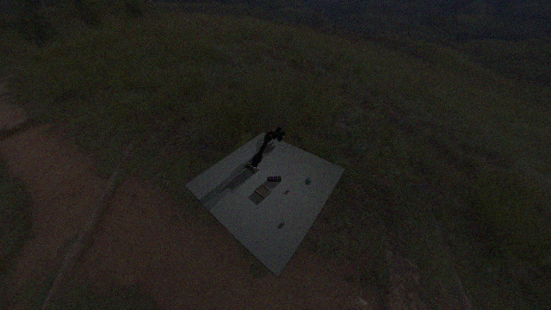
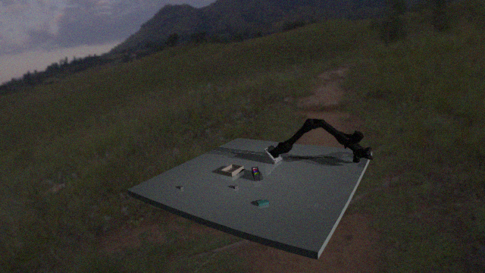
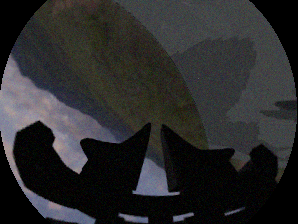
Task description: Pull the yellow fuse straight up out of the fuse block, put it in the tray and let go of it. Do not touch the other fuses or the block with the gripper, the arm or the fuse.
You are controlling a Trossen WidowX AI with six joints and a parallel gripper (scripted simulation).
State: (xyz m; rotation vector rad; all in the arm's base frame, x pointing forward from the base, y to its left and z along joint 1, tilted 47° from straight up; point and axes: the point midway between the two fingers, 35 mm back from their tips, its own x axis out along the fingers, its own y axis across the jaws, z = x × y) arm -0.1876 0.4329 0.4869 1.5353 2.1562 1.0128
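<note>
Now: the yellow fuse 51 cm ahead of my gripper tip, 61 cm to the right of it and 2 cm below it. Round my gripper tip: square tray 50 cm ahead, 83 cm to the right, 4 cm below.
</note>
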